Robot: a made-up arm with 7 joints.
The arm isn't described. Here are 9 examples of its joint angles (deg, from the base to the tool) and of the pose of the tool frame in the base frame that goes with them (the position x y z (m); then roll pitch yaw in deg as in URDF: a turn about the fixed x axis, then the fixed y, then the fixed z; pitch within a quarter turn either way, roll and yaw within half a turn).
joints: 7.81 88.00 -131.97 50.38 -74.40 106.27 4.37
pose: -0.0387 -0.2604 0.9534 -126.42 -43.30 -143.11
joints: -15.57 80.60 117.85 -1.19 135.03 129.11 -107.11
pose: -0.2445 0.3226 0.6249 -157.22 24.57 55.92
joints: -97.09 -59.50 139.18 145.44 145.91 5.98 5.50
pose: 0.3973 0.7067 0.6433 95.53 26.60 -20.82
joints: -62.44 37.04 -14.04 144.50 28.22 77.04 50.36
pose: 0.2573 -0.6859 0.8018 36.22 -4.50 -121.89
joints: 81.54 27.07 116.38 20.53 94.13 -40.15 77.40
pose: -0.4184 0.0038 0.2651 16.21 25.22 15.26
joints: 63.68 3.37 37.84 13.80 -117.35 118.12 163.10
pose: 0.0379 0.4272 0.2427 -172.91 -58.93 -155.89
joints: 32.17 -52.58 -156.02 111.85 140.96 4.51 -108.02
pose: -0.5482 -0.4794 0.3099 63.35 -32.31 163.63
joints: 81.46 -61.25 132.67 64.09 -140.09 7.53 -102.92
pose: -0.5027 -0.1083 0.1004 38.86 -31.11 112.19
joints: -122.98 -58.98 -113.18 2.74 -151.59 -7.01 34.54
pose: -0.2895 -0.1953 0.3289 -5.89 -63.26 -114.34
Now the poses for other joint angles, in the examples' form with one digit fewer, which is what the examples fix.
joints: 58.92 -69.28 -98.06 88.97 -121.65 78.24 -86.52
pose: 0.316 -0.659 0.470 -3.3 51.7 61.5
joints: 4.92 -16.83 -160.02 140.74 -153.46 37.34 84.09
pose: -0.535 -0.119 1.132 -164.2 -25.5 -55.6
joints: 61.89 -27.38 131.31 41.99 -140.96 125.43 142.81
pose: -0.586 0.056 0.385 -163.1 -17.8 -59.1
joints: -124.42 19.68 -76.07 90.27 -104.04 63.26 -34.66
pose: -0.708 0.184 0.793 -131.7 47.1 158.7
